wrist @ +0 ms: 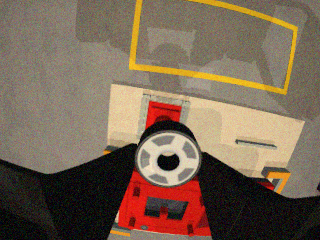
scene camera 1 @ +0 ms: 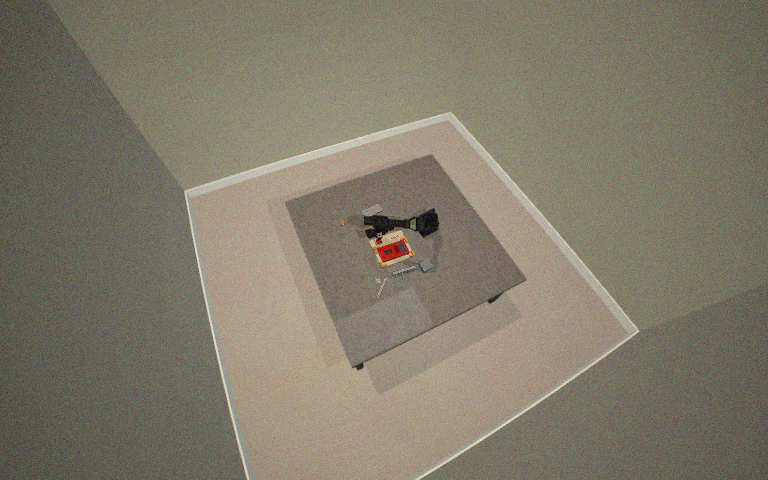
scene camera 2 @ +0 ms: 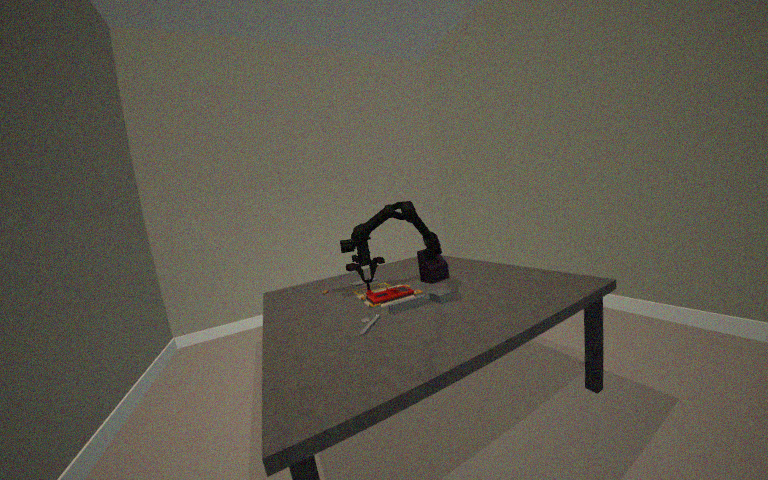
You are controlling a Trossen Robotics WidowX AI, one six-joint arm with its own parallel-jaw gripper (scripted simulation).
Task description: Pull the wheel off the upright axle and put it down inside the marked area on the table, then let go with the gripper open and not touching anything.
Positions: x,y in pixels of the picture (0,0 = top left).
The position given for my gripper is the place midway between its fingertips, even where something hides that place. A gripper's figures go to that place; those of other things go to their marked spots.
My gripper (wrist: 167,154): 0.10 m from the lens. A wheel (wrist: 171,171): 0.09 m from the lens. A red model (wrist: 144,203): 0.20 m from the lens. The marked spots on the red model and the wheel are 0.12 m apart.
